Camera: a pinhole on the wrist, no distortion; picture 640 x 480 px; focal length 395.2 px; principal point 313.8 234.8 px. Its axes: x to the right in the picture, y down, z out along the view. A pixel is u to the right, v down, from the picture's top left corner.
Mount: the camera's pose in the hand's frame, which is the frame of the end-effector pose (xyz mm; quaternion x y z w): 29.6 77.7 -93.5 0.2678 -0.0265 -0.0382 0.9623
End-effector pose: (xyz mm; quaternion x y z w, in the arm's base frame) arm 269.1 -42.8 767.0 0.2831 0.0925 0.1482 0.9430
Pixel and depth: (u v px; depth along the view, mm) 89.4 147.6 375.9
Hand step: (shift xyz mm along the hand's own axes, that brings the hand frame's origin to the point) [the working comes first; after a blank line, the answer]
In the camera's frame: -213.4 -82.9 375.9

-214.7 -167.4 178.5
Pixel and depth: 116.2 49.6 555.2
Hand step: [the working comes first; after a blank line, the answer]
In the camera's frame: -277.6 -260.2 555.2

-301.9 -405.1 238.2
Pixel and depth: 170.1 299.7 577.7
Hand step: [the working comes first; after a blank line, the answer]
In the camera's frame: -210.1 94.9 577.7

-215.2 -119.5 443.2
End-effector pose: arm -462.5 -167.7 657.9 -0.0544 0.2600 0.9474 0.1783
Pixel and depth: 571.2 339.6 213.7
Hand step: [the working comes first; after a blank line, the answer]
In the camera's frame: 139.2 56.7 213.7

156.3 4.1 122.8
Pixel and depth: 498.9 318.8 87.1
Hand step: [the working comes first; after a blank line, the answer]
In the camera's frame: 40.8 18.5 87.1

65.1 45.2 -8.2
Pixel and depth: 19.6 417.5 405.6
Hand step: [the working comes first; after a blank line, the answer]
In the camera's frame: -301.9 187.5 405.6

-288.9 56.0 341.2
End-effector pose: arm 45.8 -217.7 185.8 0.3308 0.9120 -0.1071 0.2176
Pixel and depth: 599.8 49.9 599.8
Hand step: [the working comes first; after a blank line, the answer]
In the camera's frame: 434.1 -280.6 599.8

402.3 -507.9 287.5
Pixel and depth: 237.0 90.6 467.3
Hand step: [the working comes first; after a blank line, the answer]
In the camera's frame: -90.8 -170.5 467.3

-104.3 -299.8 215.1
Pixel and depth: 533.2 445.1 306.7
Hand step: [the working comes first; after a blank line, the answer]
In the camera's frame: 170.3 163.2 306.7

186.9 44.6 258.4
